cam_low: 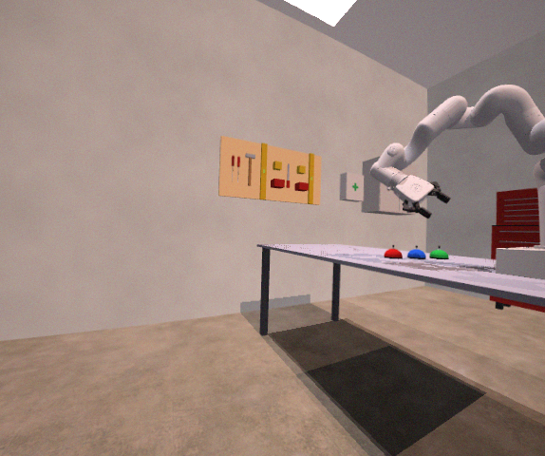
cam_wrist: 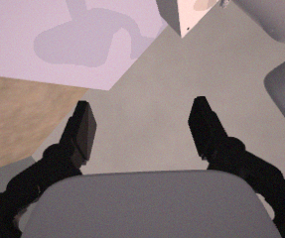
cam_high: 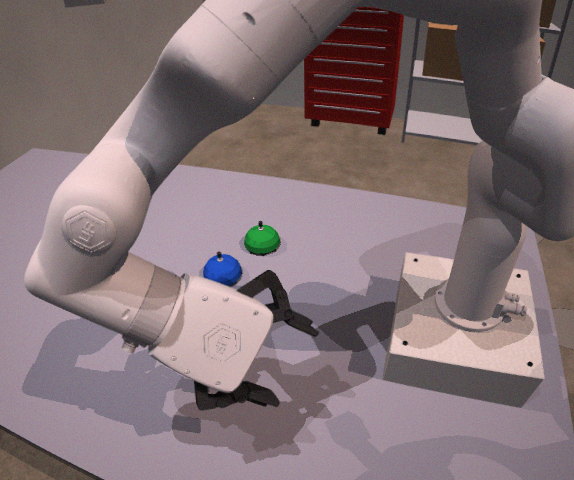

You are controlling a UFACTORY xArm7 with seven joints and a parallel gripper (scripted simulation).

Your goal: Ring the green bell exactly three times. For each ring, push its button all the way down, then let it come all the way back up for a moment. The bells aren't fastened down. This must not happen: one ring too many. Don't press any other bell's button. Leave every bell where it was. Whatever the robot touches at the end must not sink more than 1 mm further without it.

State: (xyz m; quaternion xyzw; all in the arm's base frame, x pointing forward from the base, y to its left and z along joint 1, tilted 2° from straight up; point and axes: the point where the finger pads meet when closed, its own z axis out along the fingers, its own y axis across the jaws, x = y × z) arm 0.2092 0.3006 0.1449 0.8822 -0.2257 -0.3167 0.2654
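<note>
Now: hand 25 cm short of the green bell, 41 cm to the left of it and 18 cm above it. Round my hand: red bell 32 cm ahead, 15 cm to the right, 18 cm below; then blue bell 28 cm ahead, 28 cm to the right, 18 cm below.
</note>
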